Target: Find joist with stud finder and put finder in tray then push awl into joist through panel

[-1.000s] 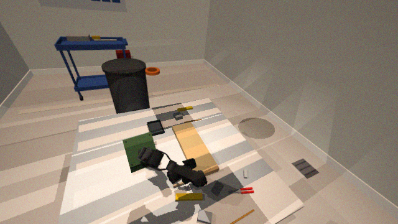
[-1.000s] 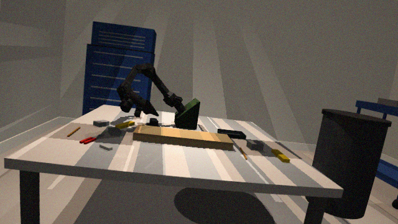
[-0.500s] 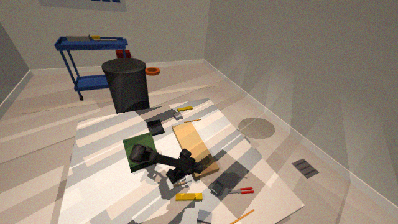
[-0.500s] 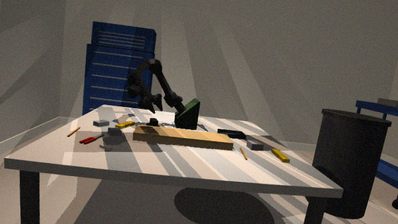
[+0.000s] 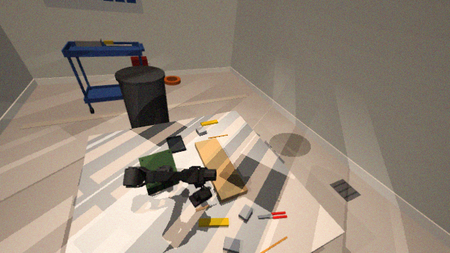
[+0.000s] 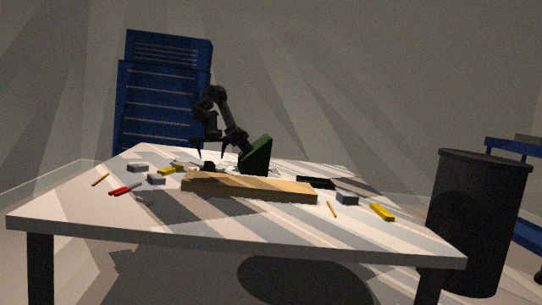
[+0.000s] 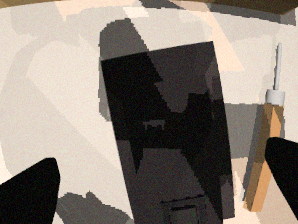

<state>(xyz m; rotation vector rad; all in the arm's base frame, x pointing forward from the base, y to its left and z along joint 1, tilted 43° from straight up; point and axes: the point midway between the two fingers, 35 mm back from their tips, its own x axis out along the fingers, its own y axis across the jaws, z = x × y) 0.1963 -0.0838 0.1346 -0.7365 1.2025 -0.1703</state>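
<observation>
Now: the stud finder 2 cm behind my gripper tip, 1 cm to the right of it and 3 cm below it. The rest, counted from my gripper tip: awl 2 cm ahead, 7 cm to the right, 7 cm below; then black tray 10 cm behind, 49 cm to the left, 6 cm below.
</observation>
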